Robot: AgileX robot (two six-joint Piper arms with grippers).
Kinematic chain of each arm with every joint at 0, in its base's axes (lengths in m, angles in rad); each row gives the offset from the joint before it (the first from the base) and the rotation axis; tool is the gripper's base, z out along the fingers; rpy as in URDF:
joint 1: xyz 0 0 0.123 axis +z
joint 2: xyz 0 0 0 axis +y
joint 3: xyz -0.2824 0 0.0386 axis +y
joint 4: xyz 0.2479 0 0.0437 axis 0.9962 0 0.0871
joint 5: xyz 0 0 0 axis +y
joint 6: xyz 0.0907 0 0.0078 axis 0.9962 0 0.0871
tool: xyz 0 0 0 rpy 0 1.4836 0
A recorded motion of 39 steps. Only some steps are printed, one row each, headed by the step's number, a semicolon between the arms.
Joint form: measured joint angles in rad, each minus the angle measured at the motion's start. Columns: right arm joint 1, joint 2, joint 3, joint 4, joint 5, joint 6; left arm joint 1, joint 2, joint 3, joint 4, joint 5, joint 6.
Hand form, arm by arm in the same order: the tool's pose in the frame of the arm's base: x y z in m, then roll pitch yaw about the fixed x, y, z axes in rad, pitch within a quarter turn. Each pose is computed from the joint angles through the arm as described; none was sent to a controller.
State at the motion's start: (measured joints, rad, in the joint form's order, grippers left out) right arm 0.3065 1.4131 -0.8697 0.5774 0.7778 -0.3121; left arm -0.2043 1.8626 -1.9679 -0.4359 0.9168 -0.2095
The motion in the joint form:
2: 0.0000 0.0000 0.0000 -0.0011 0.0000 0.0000; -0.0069 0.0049 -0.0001 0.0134 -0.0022 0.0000
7: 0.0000 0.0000 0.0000 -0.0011 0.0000 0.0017; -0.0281 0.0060 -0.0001 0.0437 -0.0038 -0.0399
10: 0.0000 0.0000 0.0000 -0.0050 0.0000 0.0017; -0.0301 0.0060 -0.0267 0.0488 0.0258 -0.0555
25: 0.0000 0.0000 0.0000 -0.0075 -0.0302 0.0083; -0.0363 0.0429 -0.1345 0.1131 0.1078 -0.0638
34: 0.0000 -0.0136 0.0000 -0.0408 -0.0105 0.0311; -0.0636 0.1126 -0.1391 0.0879 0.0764 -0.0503
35: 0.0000 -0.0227 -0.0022 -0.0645 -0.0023 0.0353; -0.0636 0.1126 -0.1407 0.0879 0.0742 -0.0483
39: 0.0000 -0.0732 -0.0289 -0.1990 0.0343 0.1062; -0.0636 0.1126 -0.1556 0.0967 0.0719 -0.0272
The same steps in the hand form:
2: 0.2403 0.1126 0.2405 2.7022 0.3751 -2.9558; 0.4128 -0.1188 0.3958 -2.4069 0.6380 -2.7815
7: 0.2403 0.1126 0.2405 2.7016 0.3744 -2.9574; 0.4112 -0.1256 0.3945 -2.4156 0.6280 -2.7776
10: 0.2403 0.1124 0.2404 2.7053 0.3748 -2.9543; 0.4087 -0.1262 0.4007 -2.4151 0.6211 -2.7798
25: 0.2430 0.1120 0.2410 2.7095 0.3985 -2.9719; 0.4115 -0.1264 0.4107 -2.4868 0.6482 -2.8352
34: 0.2398 0.1098 0.2431 2.7287 0.3893 -2.9599; 0.4276 -0.1444 0.3841 -2.4887 0.6121 -2.8686
35: 0.2384 0.1083 0.2452 2.7478 0.3941 -2.9425; 0.4278 -0.1444 0.3847 -2.4874 0.6164 -2.8683
39: 0.2339 0.0997 0.2610 2.8431 0.4241 -2.8997; 0.4279 -0.1437 0.3891 -2.4979 0.6481 -2.8854

